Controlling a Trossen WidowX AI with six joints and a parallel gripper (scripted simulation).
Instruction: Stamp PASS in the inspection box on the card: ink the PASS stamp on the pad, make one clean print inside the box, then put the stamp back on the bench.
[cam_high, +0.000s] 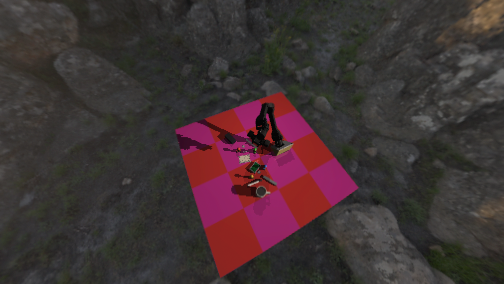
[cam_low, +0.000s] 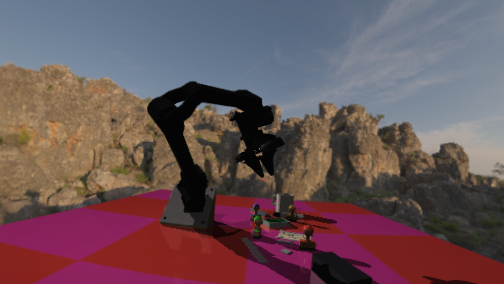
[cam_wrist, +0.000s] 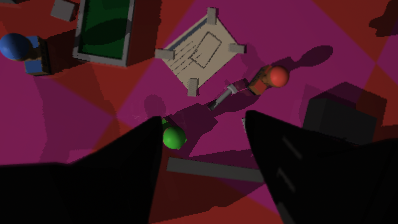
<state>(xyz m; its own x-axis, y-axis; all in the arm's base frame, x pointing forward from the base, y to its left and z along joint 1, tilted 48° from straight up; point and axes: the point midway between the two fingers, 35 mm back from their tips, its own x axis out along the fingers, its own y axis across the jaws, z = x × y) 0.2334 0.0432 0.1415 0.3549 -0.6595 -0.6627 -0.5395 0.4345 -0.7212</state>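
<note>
My gripper tip is now 20 mm past the green-knobbed stamp, 10 mm to the left of it and 160 mm above it. The rest, counted from my gripper tip: card (100 mm ahead, 180 mm below); red-knobbed stamp (110 mm ahead, 100 mm to the right, 160 mm below); grey ruler strip (40 mm behind, 100 mm to the right, 180 mm below).
</note>
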